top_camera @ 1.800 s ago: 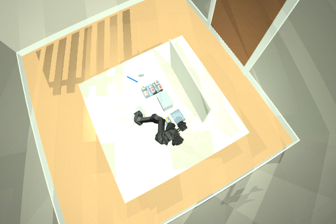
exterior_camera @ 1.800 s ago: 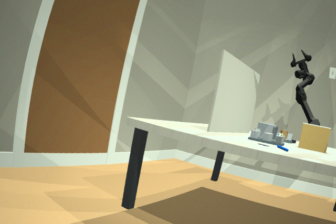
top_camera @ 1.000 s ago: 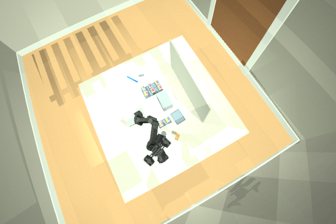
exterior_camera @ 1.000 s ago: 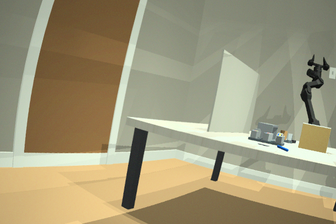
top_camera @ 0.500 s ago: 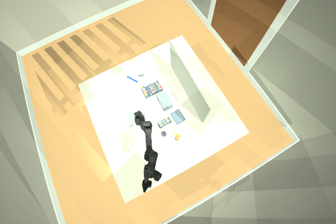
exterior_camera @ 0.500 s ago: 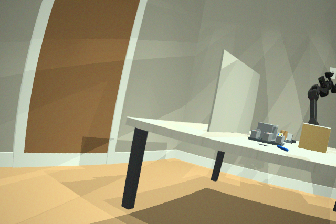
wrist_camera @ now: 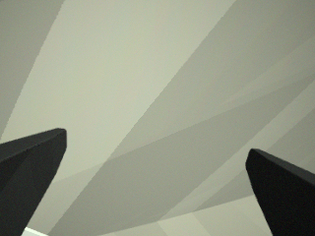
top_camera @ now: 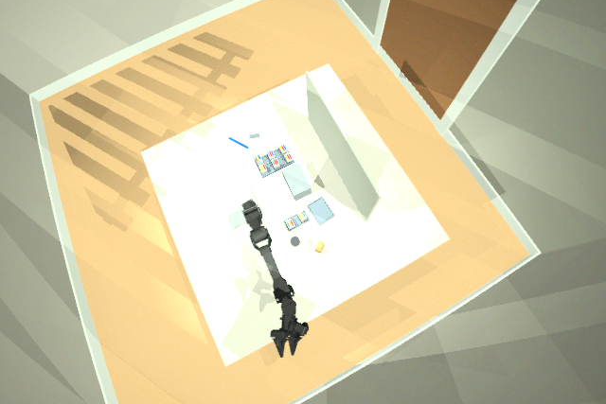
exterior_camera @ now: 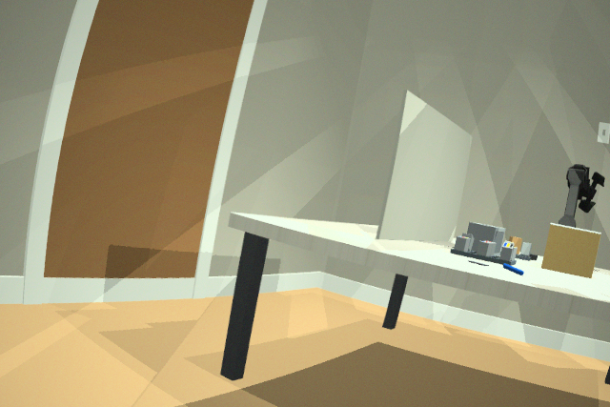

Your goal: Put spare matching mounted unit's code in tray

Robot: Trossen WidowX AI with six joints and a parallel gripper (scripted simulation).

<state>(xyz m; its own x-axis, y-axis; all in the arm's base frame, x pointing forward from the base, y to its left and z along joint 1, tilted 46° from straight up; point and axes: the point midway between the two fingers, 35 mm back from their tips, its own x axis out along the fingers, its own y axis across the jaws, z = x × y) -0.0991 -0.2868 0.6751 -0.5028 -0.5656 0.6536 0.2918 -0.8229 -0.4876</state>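
Right now the grey spare block is 880 mm to the left of my gripper tip, 360 mm ahead of it and 300 mm below it. From my gripper tip the other things lie so: blue-grey tray 520 mm to the left, 450 mm ahead, 330 mm below; then grey round piece 440 mm to the left, 330 mm below, 250 mm ahead; then tan box 350 mm to the left, 340 mm ahead, 300 mm below.
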